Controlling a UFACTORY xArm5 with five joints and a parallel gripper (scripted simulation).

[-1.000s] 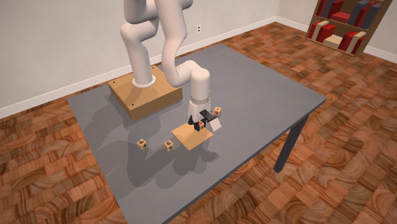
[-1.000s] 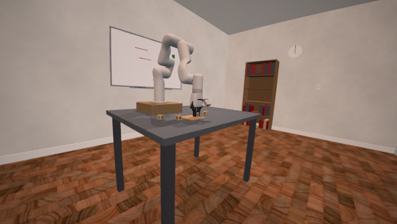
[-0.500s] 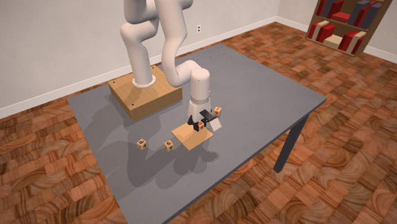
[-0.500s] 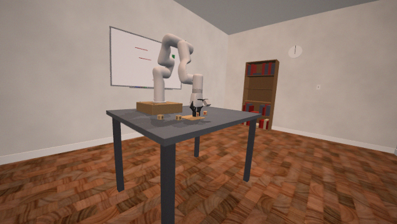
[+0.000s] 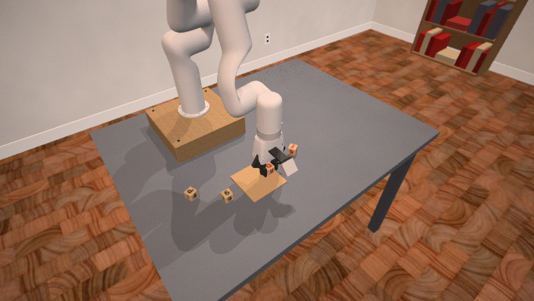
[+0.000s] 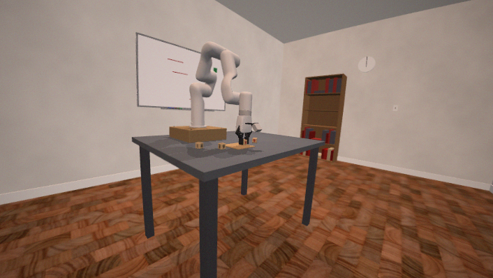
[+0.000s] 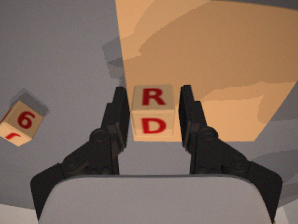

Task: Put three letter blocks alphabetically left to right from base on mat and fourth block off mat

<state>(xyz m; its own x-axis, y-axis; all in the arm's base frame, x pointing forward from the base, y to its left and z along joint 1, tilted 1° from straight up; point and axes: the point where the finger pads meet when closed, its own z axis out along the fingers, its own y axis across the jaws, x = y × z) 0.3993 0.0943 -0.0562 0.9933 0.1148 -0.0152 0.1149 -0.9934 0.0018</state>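
Right now the wooden block is 10 mm below my hand. The rest, counted from my hand: tan mat: 10 mm ahead, 50 mm to the right, 20 mm below.
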